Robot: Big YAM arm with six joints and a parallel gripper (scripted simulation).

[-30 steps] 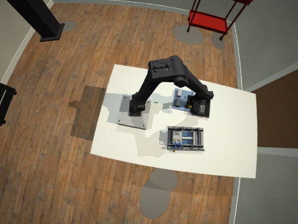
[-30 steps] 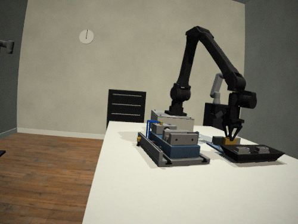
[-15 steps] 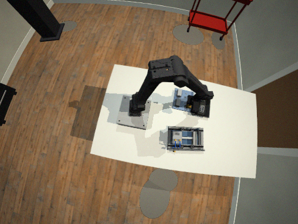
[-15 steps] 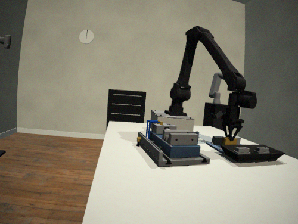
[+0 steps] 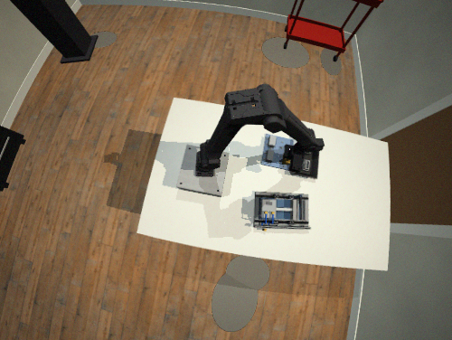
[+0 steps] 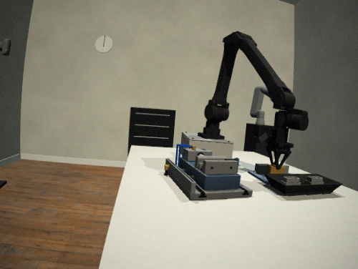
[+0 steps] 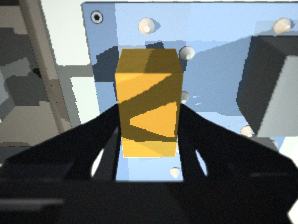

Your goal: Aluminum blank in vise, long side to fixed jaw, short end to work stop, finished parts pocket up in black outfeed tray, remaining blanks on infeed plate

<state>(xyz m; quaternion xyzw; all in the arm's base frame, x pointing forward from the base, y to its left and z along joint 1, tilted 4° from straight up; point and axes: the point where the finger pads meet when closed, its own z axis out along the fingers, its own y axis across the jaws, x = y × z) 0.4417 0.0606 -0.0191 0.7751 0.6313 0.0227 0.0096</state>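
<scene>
Now: hand 6 cm above the infeed plate, 5 cm to the right of it and 3 cm past it. Round my hand: yellow brass blank 2 cm below; dark rod 23 cm to the right, 4 cm ahead, 3 cm above; gray blank 9 cm behind, 3 cm below, 2 cm to the left.
</scene>
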